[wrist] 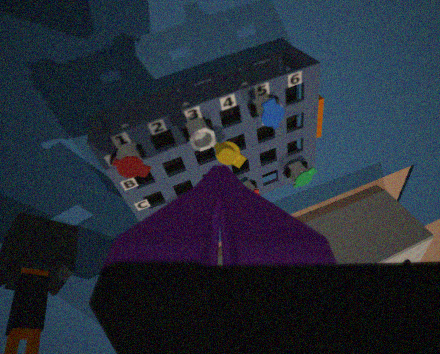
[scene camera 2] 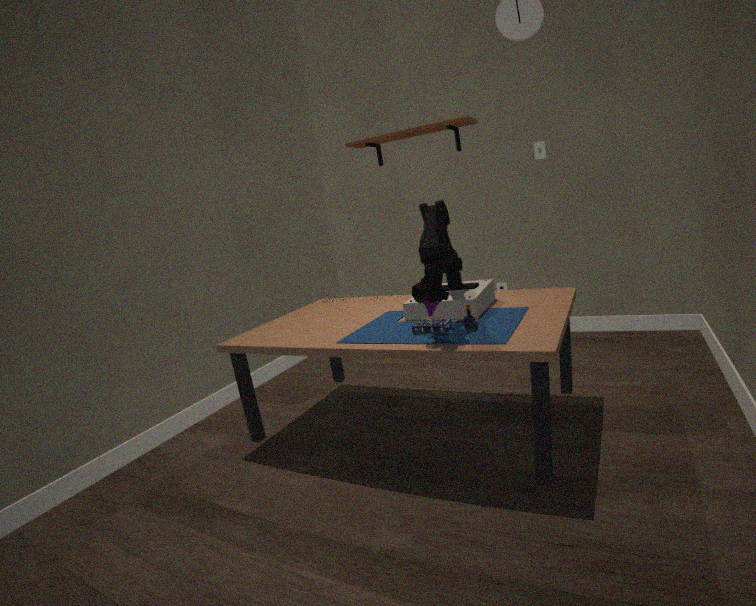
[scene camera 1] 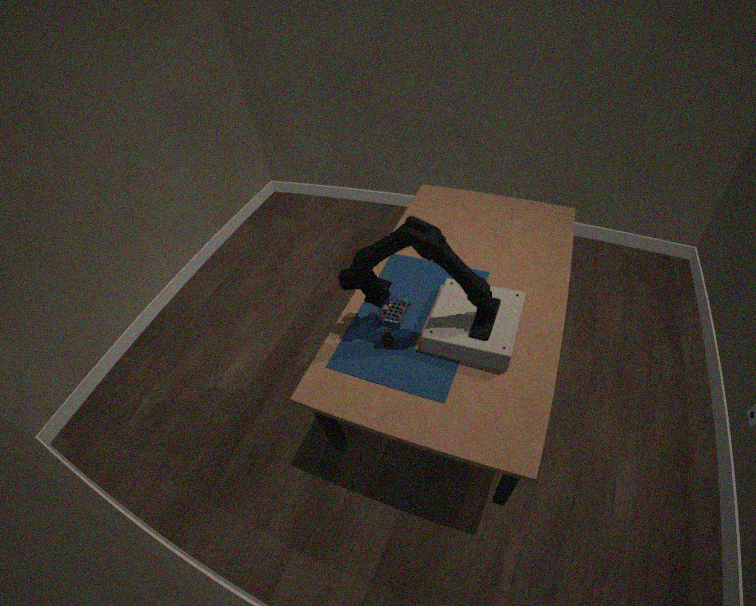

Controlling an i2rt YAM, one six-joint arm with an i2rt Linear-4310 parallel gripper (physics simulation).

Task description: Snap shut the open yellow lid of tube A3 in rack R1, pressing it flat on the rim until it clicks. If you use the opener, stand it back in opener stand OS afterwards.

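Frame: origin at the arm's base, x left, y ahead, z down, level; metres.
Where they show: gripper, fingertip midpoint: (wrist: 219,176) (scene camera 2: 430,315) (scene camera 1: 387,304); arm's base at its link origin: (scene camera 2: 455,288) (scene camera 1: 485,318).
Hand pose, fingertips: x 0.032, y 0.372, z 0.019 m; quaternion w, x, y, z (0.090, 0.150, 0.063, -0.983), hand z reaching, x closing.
Each offset is from my fingertips to the top centre of the thing. "spot": to the spot under its first point. Level surfaces: height alone.
Rack R1 {dx -0.014, dy -0.021, dz +0.012 m} (scene camera 1: 395,311) (scene camera 2: 432,326) (wrist: 311,90) stands on the blue mat. In the wrist view, tube A3 {spot: dx +0.000, dy +0.003, dz +0.028 m} (wrist: 202,139) sits in column 3 of the lettered and numbered rack, its pale round rim uncovered. Its yellow lid {dx -0.009, dy -0.002, dz +0.012 m} (wrist: 229,153) stands open to the right of the rim. My gripper (scene camera 1: 384,304) (scene camera 2: 431,314) (wrist: 219,176) is shut and empty, its purple fingertips just below the yellow lid in the wrist view; touching cannot be told. The black-and-orange opener {spot: dx +0.125, dy -0.052, dz +0.006 m} (wrist: 30,302) stands in a dark stand (wrist: 37,237) at lower left of the wrist view.
Tubes with a red lid {dx +0.039, dy +0.006, dz +0.021 m} (wrist: 131,166) at A1, a blue lid {dx -0.038, dy +0.009, dz +0.021 m} (wrist: 272,113) at column 5 and a green lid {dx -0.059, dy -0.049, dz +0.021 m} (wrist: 304,177) at column 6 share the rack. Another red lid is mostly hidden behind my fingers. The pale arm base (scene camera 1: 466,356) (scene camera 2: 448,309) stands beside the mat {dz +0.063 m} (scene camera 1: 403,372) (scene camera 2: 378,331).
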